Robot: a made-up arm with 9 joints. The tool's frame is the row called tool. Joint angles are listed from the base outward.
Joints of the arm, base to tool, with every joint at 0 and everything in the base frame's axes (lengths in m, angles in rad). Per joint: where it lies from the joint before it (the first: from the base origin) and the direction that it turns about. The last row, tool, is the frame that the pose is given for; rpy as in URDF.
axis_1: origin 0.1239 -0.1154 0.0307 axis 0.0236 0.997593 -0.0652
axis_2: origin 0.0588 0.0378 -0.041 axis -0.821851 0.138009 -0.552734
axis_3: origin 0.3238 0.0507 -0.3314 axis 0 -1 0
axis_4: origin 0.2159 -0.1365 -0.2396 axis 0 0 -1
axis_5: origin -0.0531 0.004 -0.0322 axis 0 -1 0
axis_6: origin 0.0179 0.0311 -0.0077 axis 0 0 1
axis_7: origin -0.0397 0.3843 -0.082 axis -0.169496 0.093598 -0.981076
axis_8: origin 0.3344 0.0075 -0.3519 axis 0 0 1
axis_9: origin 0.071 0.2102 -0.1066 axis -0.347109 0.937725 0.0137
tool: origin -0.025 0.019 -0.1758 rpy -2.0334 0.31 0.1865
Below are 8 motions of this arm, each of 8 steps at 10 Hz.
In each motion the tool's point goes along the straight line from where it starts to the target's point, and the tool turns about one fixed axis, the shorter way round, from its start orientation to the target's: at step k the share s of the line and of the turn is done. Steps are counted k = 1, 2, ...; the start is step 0. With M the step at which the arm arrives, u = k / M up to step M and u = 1 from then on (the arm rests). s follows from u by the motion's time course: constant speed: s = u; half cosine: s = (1 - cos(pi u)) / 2; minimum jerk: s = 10 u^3 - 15 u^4 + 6 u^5.
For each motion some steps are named. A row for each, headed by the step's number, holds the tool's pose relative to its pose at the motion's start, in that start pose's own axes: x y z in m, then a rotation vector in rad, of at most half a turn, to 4 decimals.
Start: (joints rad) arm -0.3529 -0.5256 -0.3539 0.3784 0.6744 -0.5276 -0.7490 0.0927 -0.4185
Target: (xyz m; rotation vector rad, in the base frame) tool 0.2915 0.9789 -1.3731 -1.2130 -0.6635 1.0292
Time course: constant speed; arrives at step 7
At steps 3, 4, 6, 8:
3: -0.6808 -0.2112 0.1232 0.3641 -0.3068 0.4429
4: -0.9077 -0.2816 0.1643 0.4855 -0.4091 0.5906
6: -1.3616 -0.4224 0.2464 0.7282 -0.6137 0.8859
8: -1.5885 -0.4928 0.2875 0.8496 -0.7160 1.0335

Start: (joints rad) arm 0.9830 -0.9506 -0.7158 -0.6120 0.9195 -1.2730 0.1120 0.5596 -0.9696
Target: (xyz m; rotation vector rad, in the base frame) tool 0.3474 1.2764 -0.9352 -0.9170 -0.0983 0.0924
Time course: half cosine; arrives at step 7
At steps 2, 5, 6, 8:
2: 0.0196 0.0250 -0.0357 -0.0463 -0.1656 -0.0244
5: 0.0844 0.1078 -0.1539 -0.1998 -0.7140 -0.1054
6: 0.0988 0.1262 -0.1802 -0.2340 -0.8360 -0.1234
8: 0.1039 0.1328 -0.1896 -0.2462 -0.8795 -0.1299

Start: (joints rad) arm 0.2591 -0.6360 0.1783 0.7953 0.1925 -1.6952 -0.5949 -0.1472 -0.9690
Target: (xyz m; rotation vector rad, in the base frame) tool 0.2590 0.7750 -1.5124 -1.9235 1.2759 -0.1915
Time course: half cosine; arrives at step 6
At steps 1, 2, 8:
1: -0.0471 0.0089 -0.0766 -0.0388 -0.0621 0.0063
2: -0.1757 0.0333 -0.2860 -0.1449 -0.2318 0.0234
8: -0.7028 0.1331 -1.1438 -0.5795 -0.9274 0.0937

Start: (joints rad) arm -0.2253 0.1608 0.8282 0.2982 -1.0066 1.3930 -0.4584 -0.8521 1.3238
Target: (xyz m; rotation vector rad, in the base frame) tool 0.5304 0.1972 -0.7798 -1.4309 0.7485 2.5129
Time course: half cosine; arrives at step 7
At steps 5, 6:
5: 0.0440 0.1543 -0.1605 0.3466 -0.4851 0.2818
6: 0.0515 0.1807 -0.1880 0.4058 -0.5680 0.3300

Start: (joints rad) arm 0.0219 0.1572 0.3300 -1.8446 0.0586 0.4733 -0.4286 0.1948 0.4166
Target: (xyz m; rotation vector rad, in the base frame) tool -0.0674 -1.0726 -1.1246 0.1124 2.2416 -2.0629
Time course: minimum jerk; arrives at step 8
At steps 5, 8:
5: 0.0360 -0.3535 0.1112 0.2029 0.1268 -0.5693
8: 0.0497 -0.4878 0.1535 0.2799 0.1749 -0.7855

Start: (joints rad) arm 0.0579 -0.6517 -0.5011 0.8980 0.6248 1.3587 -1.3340 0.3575 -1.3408
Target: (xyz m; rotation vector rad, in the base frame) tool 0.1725 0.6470 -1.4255 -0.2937 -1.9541 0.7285
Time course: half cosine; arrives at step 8
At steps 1, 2, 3, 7, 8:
1: -0.0223 -0.0151 -0.0087 -0.0212 0.0021 0.0187
2: -0.0859 -0.0583 -0.0335 -0.0817 0.0081 0.0719
3: -0.1810 -0.1228 -0.0706 -0.1722 0.0171 0.1515
7: -0.5640 -0.3828 -0.2199 -0.5368 0.0532 0.4721
8: -0.5863 -0.3979 -0.2286 -0.5580 0.0553 0.4908

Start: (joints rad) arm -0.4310 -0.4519 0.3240 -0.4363 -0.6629 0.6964 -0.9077 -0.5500 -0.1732
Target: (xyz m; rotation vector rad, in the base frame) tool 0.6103 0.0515 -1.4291 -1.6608 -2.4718 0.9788
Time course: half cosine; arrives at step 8
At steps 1, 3, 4, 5, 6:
1: -0.0225 0.0215 0.0002 -0.0196 -0.0091 0.0034
3: -0.1824 0.1741 0.0020 -0.1587 -0.0742 0.0274
4: -0.2954 0.2820 0.0033 -0.2571 -0.1201 0.0444
5: -0.4084 0.3899 0.0045 -0.3554 -0.1661 0.0614
6: -0.5043 0.4814 0.0056 -0.4388 -0.2051 0.0758

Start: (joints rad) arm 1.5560 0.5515 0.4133 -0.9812 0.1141 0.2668 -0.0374 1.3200 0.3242
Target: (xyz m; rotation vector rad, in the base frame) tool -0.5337 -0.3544 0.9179 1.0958 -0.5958 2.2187
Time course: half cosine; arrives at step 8
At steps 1, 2, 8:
1: -0.0017 -0.0575 -0.0011 0.0340 -0.0066 -0.0233
2: -0.0065 -0.2214 -0.0042 0.1308 -0.0253 -0.0895
8: -0.0443 -1.5119 -0.0286 0.8933 -0.1726 -0.6109

